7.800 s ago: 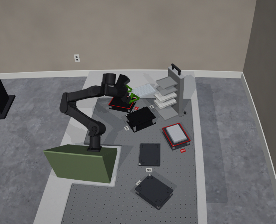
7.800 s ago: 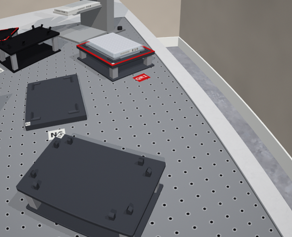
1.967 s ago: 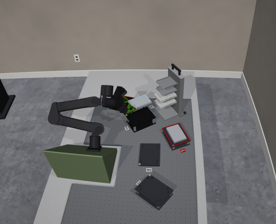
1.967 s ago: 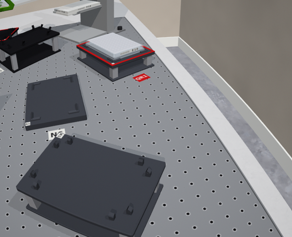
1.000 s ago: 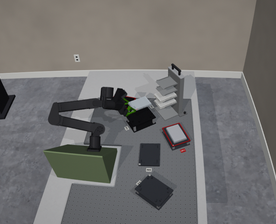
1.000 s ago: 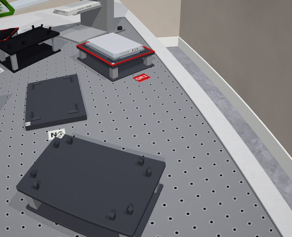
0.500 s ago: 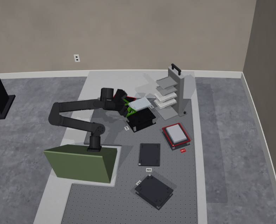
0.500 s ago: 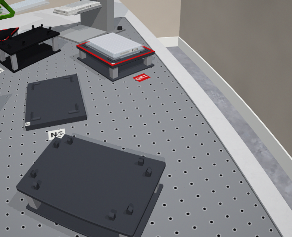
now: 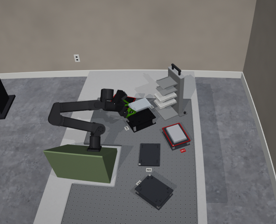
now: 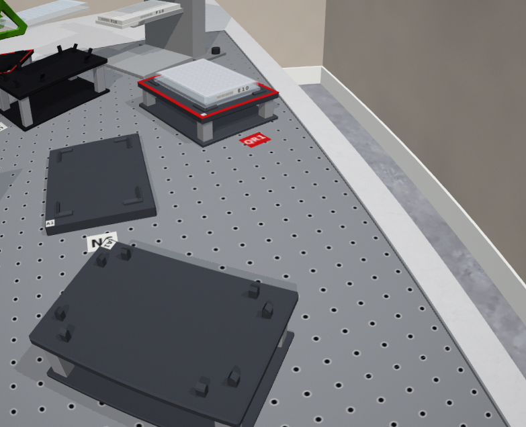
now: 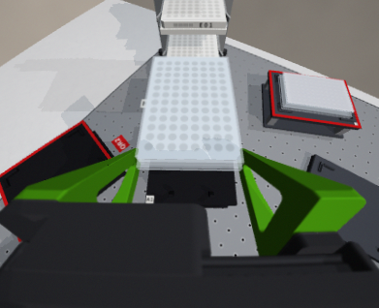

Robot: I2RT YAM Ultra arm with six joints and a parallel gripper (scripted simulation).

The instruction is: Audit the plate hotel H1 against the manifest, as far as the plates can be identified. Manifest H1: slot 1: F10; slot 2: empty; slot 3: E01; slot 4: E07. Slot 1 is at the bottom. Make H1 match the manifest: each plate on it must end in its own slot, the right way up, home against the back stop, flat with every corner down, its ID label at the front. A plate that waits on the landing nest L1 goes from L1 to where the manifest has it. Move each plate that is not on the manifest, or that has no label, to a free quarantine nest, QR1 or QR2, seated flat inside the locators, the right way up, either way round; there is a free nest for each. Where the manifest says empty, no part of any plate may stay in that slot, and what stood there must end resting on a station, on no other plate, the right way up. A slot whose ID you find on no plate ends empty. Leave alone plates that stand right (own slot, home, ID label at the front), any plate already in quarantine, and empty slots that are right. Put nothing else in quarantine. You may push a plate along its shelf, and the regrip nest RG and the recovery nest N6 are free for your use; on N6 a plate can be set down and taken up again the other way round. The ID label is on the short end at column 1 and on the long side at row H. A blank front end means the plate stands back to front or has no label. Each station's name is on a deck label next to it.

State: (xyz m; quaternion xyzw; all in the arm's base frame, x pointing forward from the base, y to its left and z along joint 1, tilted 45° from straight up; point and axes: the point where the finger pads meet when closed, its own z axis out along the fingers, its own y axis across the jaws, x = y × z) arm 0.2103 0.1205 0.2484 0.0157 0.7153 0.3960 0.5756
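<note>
Right now my hand is 5 cm short of the black regrip nest RG, 2 cm to the right of it and 10 cm above it. From my hand the other things lie so: flat N6 pad: 9 cm ahead, 26 cm to the right, 15 cm below; H1 deck label: 13 cm ahead, 17 cm to the left, 15 cm below; red-rimmed nest QR2: 8 cm behind, 20 cm to the left, 12 cm below.
</note>
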